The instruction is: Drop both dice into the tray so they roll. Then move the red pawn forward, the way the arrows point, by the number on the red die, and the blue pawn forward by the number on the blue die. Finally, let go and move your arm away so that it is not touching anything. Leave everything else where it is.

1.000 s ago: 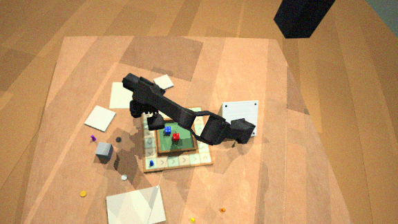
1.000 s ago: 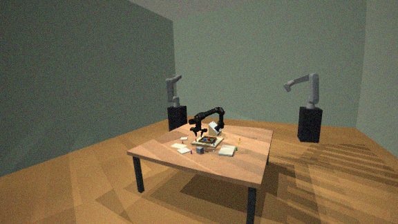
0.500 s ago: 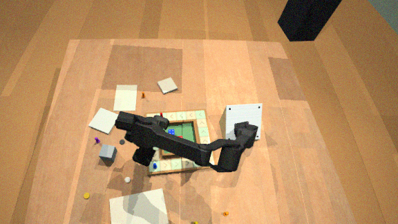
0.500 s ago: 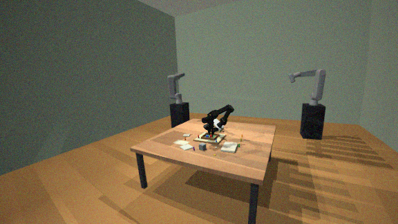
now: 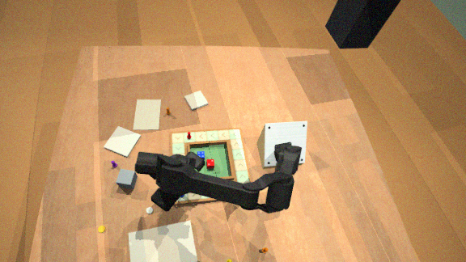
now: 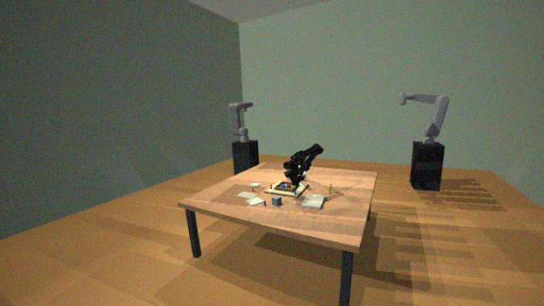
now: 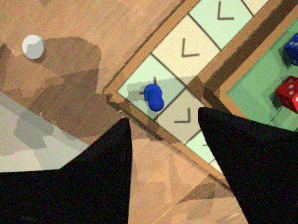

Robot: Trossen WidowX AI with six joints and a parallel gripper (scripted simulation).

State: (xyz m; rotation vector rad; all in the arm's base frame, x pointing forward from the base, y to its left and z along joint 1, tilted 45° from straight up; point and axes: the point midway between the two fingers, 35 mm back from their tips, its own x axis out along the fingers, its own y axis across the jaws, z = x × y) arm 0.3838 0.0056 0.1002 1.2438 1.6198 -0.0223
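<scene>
My gripper tip is now 50 mm above the blue pawn. Round my gripper tip: grey cube (180 mm ahead, 80 mm to the right, 50 mm below); red die (120 mm behind, 90 mm to the right, 50 mm below); blue die (130 mm to the right, 90 mm behind, 50 mm below).
</scene>
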